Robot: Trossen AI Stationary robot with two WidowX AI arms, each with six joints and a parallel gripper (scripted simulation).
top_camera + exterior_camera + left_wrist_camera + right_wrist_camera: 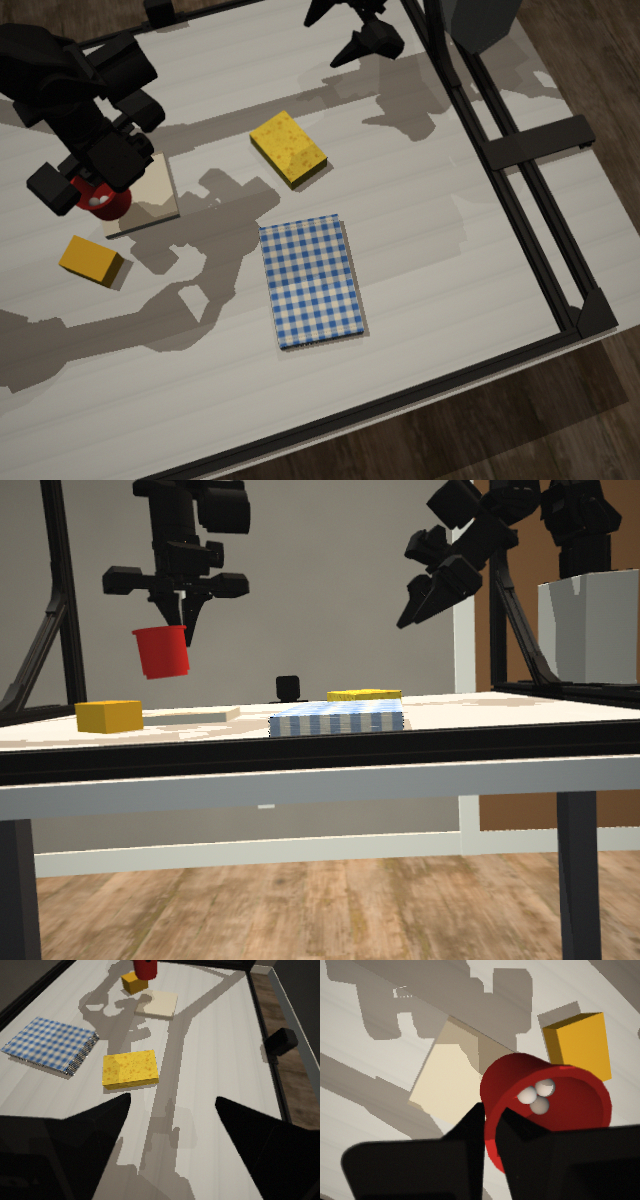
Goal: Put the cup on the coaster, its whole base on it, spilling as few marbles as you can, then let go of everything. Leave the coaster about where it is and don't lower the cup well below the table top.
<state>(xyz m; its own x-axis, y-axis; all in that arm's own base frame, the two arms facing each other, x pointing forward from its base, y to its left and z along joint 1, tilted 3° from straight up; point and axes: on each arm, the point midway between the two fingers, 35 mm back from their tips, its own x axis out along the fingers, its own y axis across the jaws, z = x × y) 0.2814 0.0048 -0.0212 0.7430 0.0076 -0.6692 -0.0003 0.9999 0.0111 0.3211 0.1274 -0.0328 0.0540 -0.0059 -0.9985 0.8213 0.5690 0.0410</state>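
The red cup lies 1 cm ahead of my right hand, 3 cm to the right of it and 4 cm below it. Also, from my right hand: beige square coaster 2 cm behind, 1 cm to the left, 13 cm below; then yellow block 5 cm ahead, 10 cm to the right, 12 cm below.
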